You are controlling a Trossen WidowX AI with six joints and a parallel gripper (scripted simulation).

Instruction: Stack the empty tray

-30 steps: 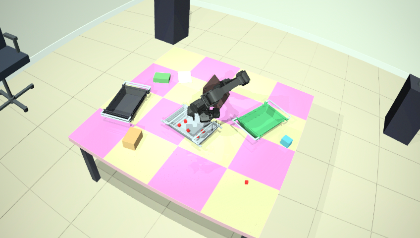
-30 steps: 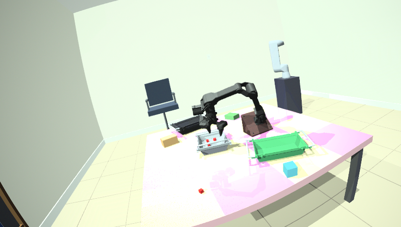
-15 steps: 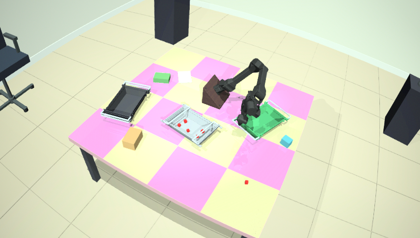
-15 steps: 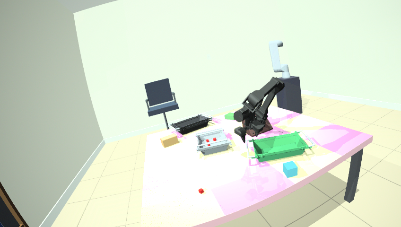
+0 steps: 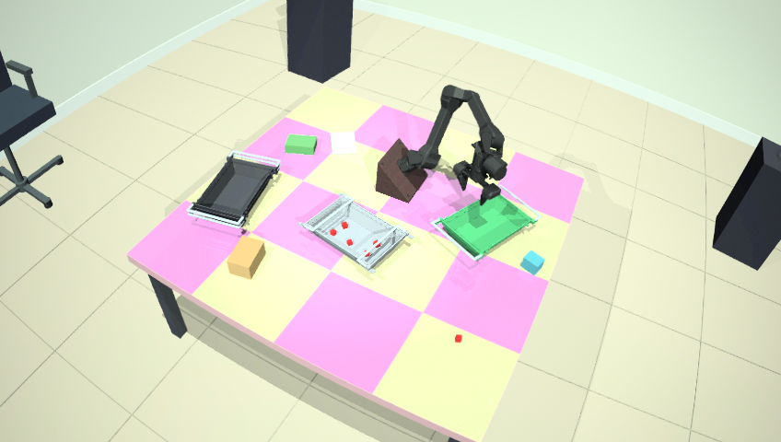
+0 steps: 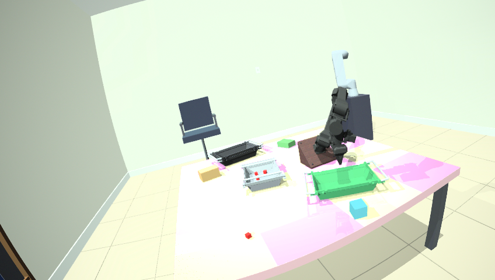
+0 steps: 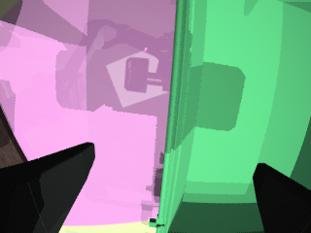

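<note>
Right now my gripper tip is 8 cm to the right of the green tray, 5 cm above it and 3 cm short of it. Also, from my gripper tip: tiny red cube (49 cm ahead, 22 cm to the left, 9 cm below); cyan cube (29 cm to the left, 8 cm ahead, 7 cm below); white card (62 cm to the right, 9 cm below, 9 cm behind).
</note>
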